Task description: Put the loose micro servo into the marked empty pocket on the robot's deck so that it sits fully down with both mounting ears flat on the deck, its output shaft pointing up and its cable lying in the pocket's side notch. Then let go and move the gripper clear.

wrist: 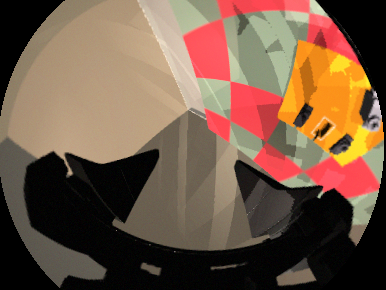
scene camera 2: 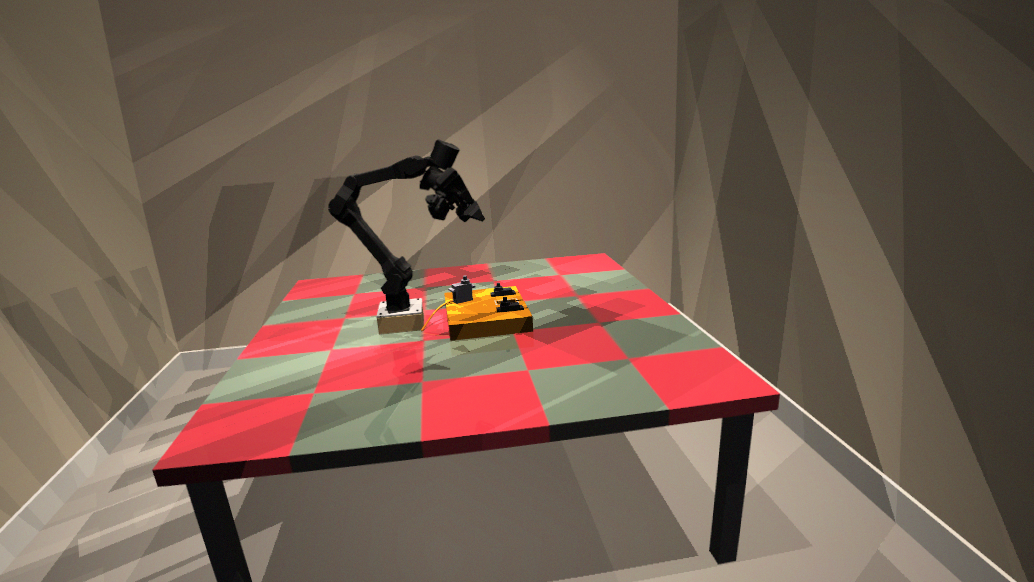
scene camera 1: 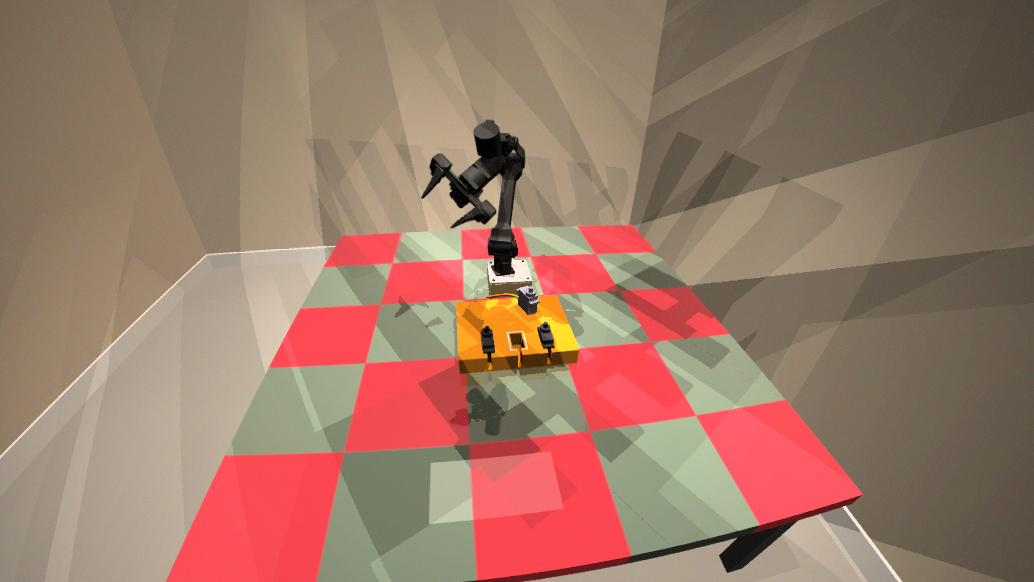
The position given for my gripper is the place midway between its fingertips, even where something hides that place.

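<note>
I see my gripper (scene camera 1: 436, 212), which is also there in the wrist view (wrist: 197, 158) and in scene camera 2 (scene camera 2: 478, 211). The gripper is open and holds nothing. A deck (scene camera 1: 501, 315) is visible as well, and scene camera 2 shows that deck too (scene camera 2: 478, 318).
</note>
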